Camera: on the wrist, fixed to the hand. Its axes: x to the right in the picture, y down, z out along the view.
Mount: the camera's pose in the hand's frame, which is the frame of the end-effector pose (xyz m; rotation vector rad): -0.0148 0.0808 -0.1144 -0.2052 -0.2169 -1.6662
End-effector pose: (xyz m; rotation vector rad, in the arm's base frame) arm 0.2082 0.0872 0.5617 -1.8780 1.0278 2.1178
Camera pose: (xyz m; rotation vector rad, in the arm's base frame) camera 0.2646 -0.0332 0.6081 -1.4332 -0.7212 1.2087
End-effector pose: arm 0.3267 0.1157 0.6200 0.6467 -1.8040 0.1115
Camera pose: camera 0.3888 0.2339 0.6648 1.8061 -0.9408 -1.2534
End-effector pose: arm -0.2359 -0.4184 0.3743 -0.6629 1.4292 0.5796
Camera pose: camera -0.3742 -0.4440 0.3809 -1.5751 0.2615 -0.5335
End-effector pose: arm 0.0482 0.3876 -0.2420 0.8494 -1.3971 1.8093
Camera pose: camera -0.0206 0.4823 -0.3203 1.4343 -0.4679 0.2821
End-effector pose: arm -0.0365 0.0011 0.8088 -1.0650 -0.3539 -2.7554
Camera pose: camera -0.0795 -0.1071 0.7296 0.5527 0.5991 1.4643
